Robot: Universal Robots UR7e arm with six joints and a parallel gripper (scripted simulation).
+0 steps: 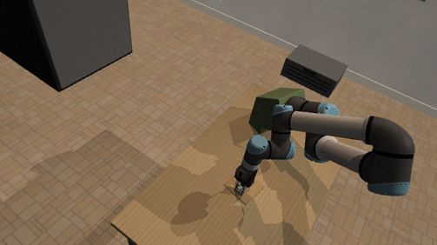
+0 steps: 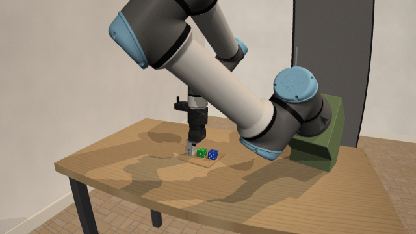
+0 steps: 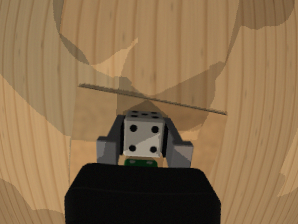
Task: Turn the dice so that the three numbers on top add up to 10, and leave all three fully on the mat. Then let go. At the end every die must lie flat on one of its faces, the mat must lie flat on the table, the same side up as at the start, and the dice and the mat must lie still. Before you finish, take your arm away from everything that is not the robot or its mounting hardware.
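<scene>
The white die is right at my hand. Also, from my hand: tan mat 40 mm behind, 20 mm below, 10 mm to the right; then blue die 90 mm behind, 10 mm to the right; then green die 40 mm behind.
</scene>
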